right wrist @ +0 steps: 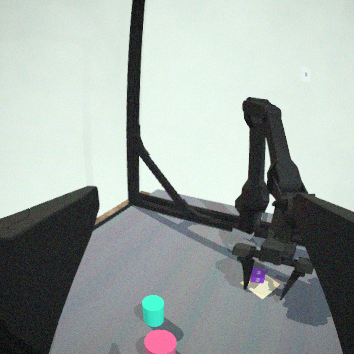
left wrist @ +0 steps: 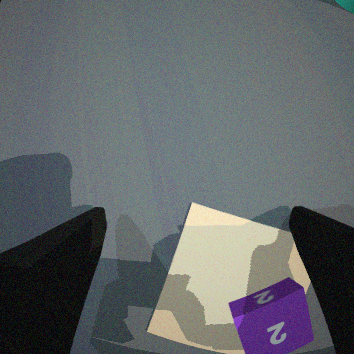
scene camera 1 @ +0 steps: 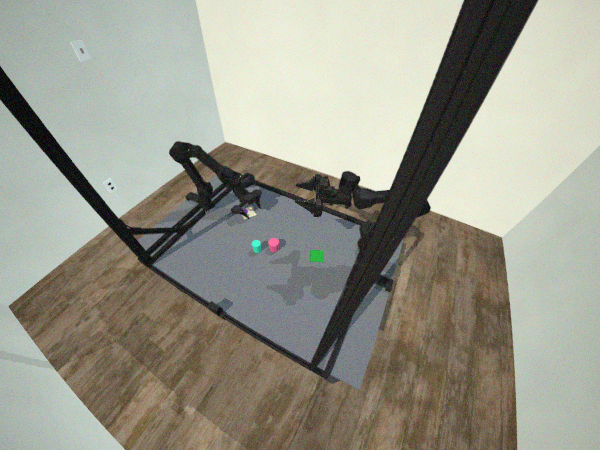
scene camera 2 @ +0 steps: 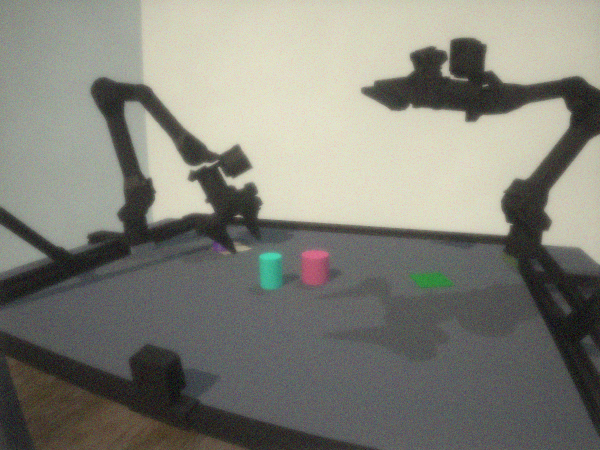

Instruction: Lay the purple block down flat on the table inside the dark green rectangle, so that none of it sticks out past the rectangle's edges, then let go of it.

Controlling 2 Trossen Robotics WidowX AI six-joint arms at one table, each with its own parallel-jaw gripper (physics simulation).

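Frame: origin at the left arm's base, x back, y left, z down, level; metres.
Seen in the pictures: left gripper, fingertip midpoint: (right wrist: 262, 294) (left wrist: 202, 217) (scene camera 1: 254, 213) (scene camera 2: 247, 246); right gripper, fingertip midpoint: (right wrist: 201, 200) (scene camera 1: 295, 192) (scene camera 2: 367, 87); left arm's base at its link origin: (right wrist: 245, 226) (scene camera 1: 207, 206) (scene camera 2: 137, 241); right arm's base at its link origin: (scene camera 2: 523, 254).
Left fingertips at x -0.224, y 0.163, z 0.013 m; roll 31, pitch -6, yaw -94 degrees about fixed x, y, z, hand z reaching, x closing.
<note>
Offsets run from my left fingertips to a thing's top centre. "spot": to the spot under its first point.
The purple block {dz -0.013, dx +0.049, dy -0.037 m} (scene camera 1: 245, 212) (scene camera 2: 219, 247) (left wrist: 275, 320) (right wrist: 258, 275), marked with a 2, is at the cream rectangle's edge, near the left arm. My left gripper (scene camera 1: 252, 212) (scene camera 2: 246, 245) (left wrist: 202, 217) (right wrist: 262, 294) is open and empty, its fingers low over the cream rectangle; the block shows nearer the wrist, beside the right-hand finger in the left wrist view. A green rectangle {spot: dz +0.005, dx -0.427, dy +0.044 m} (scene camera 1: 317, 256) (scene camera 2: 431, 280) lies flat at the right of the table, with nothing on it. My right gripper (scene camera 1: 298, 193) (scene camera 2: 365, 91) (right wrist: 201, 200) is open and empty, high above the table.
The cream rectangle {spot: dz +0.005, dx +0.013, dy -0.014 m} (scene camera 1: 251, 214) (scene camera 2: 243, 247) (left wrist: 220, 250) (right wrist: 263, 292) lies flat. A teal cylinder {dz -0.048, dx -0.196, dy -0.137 m} (scene camera 1: 256, 246) (scene camera 2: 270, 271) (right wrist: 153, 311) and a pink cylinder {dz -0.043, dx -0.244, dy -0.071 m} (scene camera 1: 273, 245) (scene camera 2: 315, 268) (right wrist: 160, 342) stand mid-table, between block and green rectangle. An olive patch (scene camera 2: 510, 259) shows by the right arm's base.
</note>
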